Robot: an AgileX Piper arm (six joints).
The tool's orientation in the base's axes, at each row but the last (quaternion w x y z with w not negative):
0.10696 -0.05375 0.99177 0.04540
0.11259 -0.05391 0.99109 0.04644
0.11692 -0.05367 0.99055 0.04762
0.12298 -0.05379 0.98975 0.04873
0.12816 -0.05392 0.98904 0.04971
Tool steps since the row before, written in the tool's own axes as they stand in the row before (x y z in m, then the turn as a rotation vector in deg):
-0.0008 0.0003 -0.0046 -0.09 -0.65 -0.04
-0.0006 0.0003 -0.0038 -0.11 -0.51 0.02
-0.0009 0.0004 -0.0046 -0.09 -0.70 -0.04
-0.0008 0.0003 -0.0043 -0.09 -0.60 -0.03
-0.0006 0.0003 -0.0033 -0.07 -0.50 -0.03
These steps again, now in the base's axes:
-0.0002 -0.0001 0.0047 0.15 -0.64 0.01
-0.0003 0.0000 0.0038 0.17 -0.49 -0.04
-0.0002 0.0000 0.0047 0.16 -0.69 0.00
-0.0003 -0.0001 0.0044 0.15 -0.59 0.00
-0.0003 0.0000 0.0034 0.12 -0.49 0.00

